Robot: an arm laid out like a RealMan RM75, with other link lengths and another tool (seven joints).
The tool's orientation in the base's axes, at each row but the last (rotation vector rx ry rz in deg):
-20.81 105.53 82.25
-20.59 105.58 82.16
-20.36 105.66 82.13
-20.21 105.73 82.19
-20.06 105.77 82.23
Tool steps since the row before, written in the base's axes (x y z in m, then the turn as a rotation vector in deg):
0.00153 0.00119 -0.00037 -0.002 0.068 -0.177
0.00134 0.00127 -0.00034 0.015 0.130 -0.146
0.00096 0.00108 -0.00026 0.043 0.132 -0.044
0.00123 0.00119 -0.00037 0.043 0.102 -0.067
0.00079 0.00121 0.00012 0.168 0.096 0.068
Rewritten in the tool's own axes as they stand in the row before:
-0.00050 -0.00084 0.00172 0.142 -0.101 0.076
-0.00038 -0.00066 0.00172 0.122 -0.069 0.137
-0.00022 -0.00043 0.00139 0.032 -0.014 0.141
-0.00030 -0.00064 0.00160 0.041 -0.040 0.116
-0.00034 -0.00001 0.00141 -0.139 -0.025 0.148

